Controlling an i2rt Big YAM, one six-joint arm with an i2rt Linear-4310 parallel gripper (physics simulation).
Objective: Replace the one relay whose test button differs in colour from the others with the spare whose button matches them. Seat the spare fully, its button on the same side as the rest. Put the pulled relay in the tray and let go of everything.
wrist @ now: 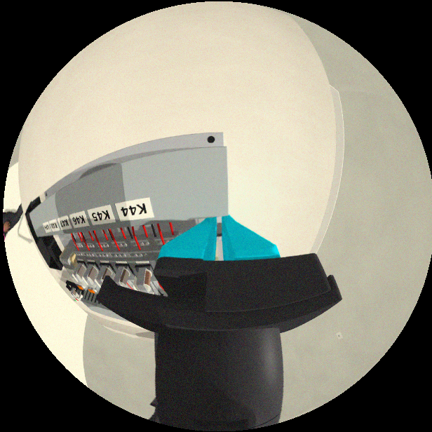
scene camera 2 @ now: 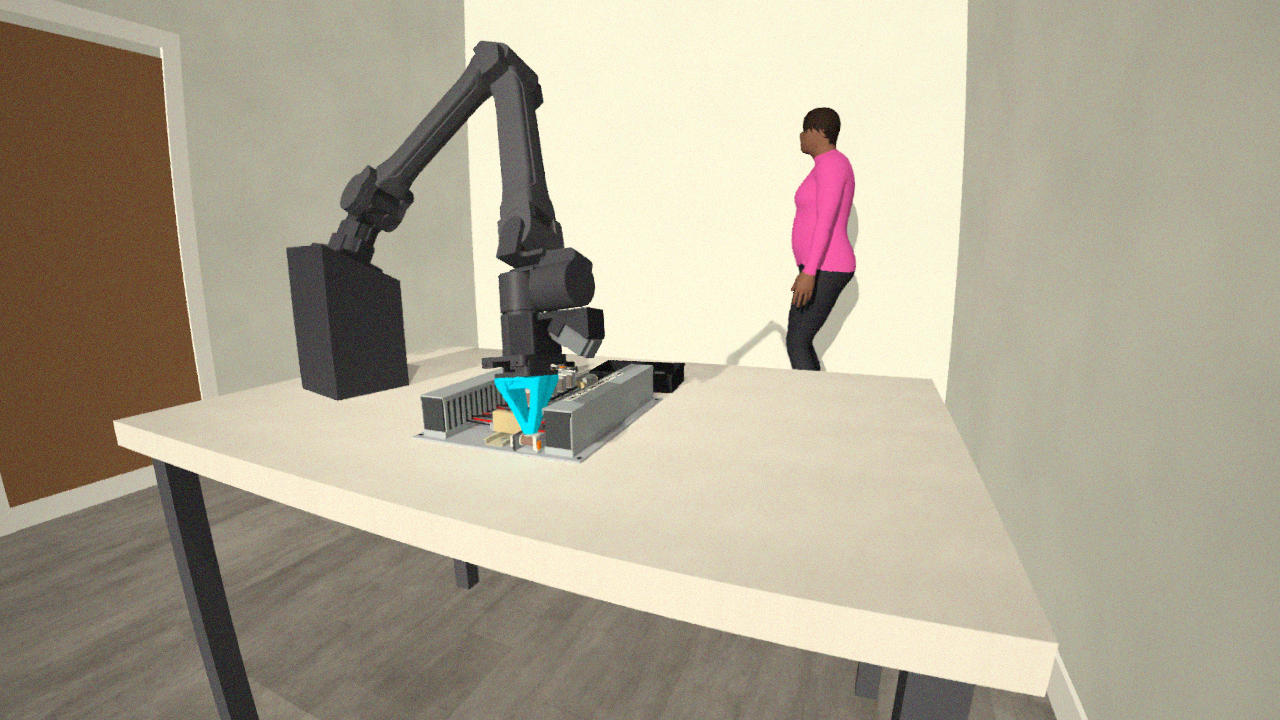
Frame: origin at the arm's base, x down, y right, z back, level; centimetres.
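Where they show: gripper, between the fingertips: (scene camera 2: 530, 433); arm's base, origin of its link: (scene camera 2: 345, 264).
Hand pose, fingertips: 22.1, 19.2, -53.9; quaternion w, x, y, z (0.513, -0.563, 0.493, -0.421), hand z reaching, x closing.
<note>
Each offset is from my fingertips to the centre of the thing, as dx, dy, dz. "pt": to the spot under its first point.
My gripper (scene camera 2: 529, 427) (wrist: 219, 220) has cyan fingers and is shut with nothing between them. It points down over the near end of the relay panel @(pt +2.2, -0.2, +14.0) (scene camera 2: 447, 436), between two grey wiring ducts @(-0.6, -14.9, -4.0) (scene camera 2: 597, 410) (wrist: 173, 181). A row of relays (wrist: 112, 275) runs away to the left in the wrist view, under the labels K44 (wrist: 135, 209) and K45 (wrist: 100, 214). Small orange buttons (wrist: 92, 289) show on the far relays. In the scene view an orange-tipped part @(+1.4, -0.8, +0.9) (scene camera 2: 535, 440) sits just below the fingertips. My gripper body hides the nearest socket in the wrist view.
A black tray @(pt -0.6, -35.2, -6.1) (scene camera 2: 663, 375) lies on the table behind the panel. The arm's dark base box (scene camera 2: 345, 322) stands at the back left. A person in a pink top (scene camera 2: 822, 223) stands by the far wall. The table edge (scene camera 2: 573, 573) runs across the front.
</note>
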